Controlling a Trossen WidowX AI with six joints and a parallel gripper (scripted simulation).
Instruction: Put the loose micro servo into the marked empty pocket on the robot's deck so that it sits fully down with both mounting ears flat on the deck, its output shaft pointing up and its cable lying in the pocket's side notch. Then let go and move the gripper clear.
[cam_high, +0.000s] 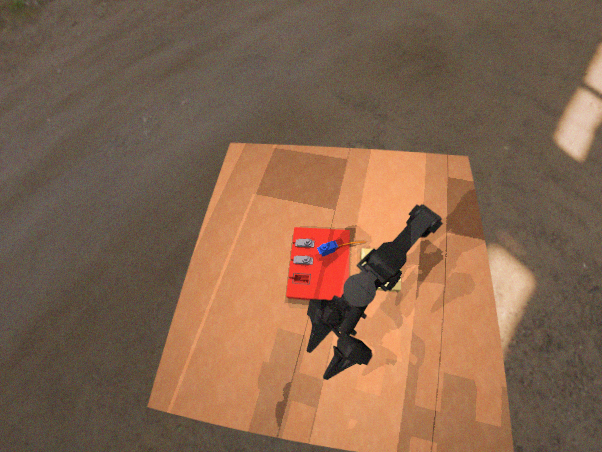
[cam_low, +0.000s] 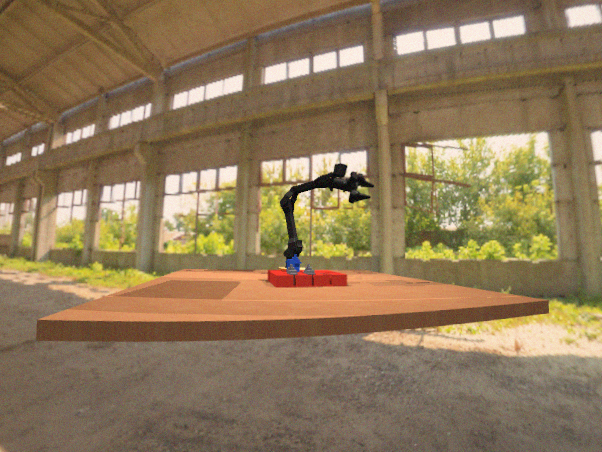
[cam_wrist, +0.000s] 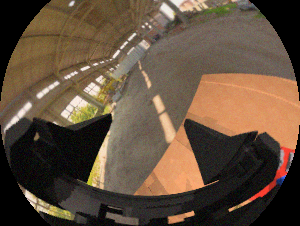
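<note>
Now: the red deck 42 cm below my gripper tip, 35 cm to the right of it and 2 cm ahead of it.
</note>
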